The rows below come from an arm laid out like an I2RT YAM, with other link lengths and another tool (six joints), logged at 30 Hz.
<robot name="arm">
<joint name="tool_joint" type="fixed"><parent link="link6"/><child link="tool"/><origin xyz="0.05 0.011 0.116" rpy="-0.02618 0 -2.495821"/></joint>
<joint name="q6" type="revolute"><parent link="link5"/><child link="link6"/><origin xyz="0.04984 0 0.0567" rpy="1.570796 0 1.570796"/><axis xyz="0 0 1"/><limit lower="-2.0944" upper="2.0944"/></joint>
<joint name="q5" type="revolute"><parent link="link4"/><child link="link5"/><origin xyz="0.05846 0.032 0.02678" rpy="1.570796 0 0"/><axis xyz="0 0 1"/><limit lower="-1.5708" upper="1.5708"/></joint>
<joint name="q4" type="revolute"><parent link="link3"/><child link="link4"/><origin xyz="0.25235 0.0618 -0.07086" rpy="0 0 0"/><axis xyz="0 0 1"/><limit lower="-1.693" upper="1.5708"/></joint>
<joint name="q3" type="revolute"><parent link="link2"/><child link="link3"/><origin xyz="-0.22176 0 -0.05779" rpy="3.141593 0 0"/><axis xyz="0 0 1"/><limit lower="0" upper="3.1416"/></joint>
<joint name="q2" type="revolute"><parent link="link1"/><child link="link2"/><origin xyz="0.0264 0.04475 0.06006" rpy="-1.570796 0 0"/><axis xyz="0 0 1"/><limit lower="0" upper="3.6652"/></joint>
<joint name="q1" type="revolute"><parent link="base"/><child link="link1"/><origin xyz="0 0 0.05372" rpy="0 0 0"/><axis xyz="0 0 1"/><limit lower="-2.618" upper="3.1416"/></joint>
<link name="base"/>
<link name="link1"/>
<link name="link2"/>
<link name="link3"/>
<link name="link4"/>
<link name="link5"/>
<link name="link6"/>
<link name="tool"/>
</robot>
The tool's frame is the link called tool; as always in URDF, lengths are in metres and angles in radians.
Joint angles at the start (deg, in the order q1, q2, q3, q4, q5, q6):
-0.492, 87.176, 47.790, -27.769, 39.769, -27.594
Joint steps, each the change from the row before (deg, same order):
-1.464, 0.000, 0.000, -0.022, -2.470, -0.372
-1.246, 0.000, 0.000, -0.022, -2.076, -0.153
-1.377, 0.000, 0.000, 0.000, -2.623, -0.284
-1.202, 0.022, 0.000, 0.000, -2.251, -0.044
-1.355, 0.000, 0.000, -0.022, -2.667, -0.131
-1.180, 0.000, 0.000, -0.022, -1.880, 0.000
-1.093, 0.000, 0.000, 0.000, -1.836, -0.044
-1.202, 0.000, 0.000, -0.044, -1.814, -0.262
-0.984, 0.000, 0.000, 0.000, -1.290, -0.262
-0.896, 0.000, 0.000, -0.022, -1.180, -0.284
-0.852, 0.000, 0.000, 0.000, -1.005, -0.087
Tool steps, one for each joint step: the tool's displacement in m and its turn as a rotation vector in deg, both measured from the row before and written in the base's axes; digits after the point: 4 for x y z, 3 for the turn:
-0.0003, -0.0033, -0.0056, 2.168, 0.207, -0.237
-0.0004, -0.0028, -0.0046, 1.869, 0.028, -0.327
0.0000, -0.0022, -0.0056, 2.332, 0.000, -0.143
-0.0002, -0.0019, -0.0048, 2.056, -0.141, -0.295
-0.0001, -0.0017, -0.0053, 2.409, -0.187, -0.217
-0.0007, -0.0022, -0.0036, 1.721, -0.211, -0.453
-0.0004, -0.0018, -0.0034, 1.661, -0.240, -0.347
-0.0006, -0.0022, -0.0032, 1.582, -0.130, -0.279
-0.0006, -0.0022, -0.0021, 1.094, -0.117, -0.261
-0.0006, -0.0020, -0.0019, 0.989, -0.088, -0.195
-0.0008, -0.0021, -0.0016, 0.879, -0.172, -0.389

